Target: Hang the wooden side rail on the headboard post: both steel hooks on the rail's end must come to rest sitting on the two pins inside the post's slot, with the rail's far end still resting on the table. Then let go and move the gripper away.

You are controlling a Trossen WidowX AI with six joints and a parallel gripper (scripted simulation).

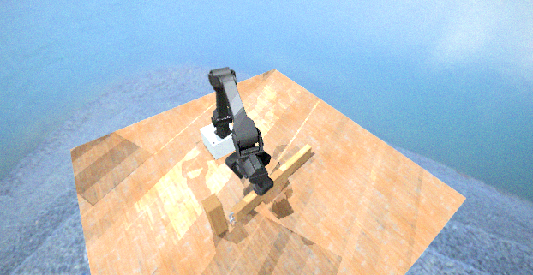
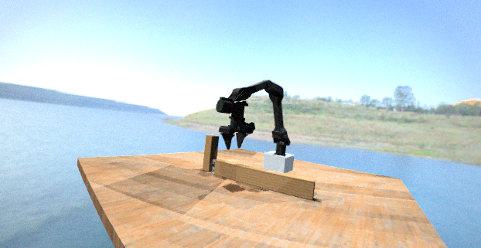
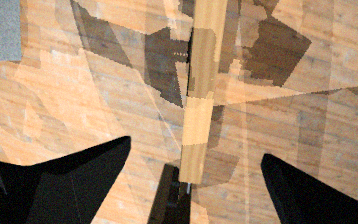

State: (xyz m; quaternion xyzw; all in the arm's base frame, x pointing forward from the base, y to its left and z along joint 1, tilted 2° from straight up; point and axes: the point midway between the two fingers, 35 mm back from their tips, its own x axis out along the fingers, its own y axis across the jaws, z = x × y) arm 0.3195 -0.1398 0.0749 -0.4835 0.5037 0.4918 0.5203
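The headboard post is 14 cm to the right of my gripper tip, 5 cm below it and 2 cm behind it.
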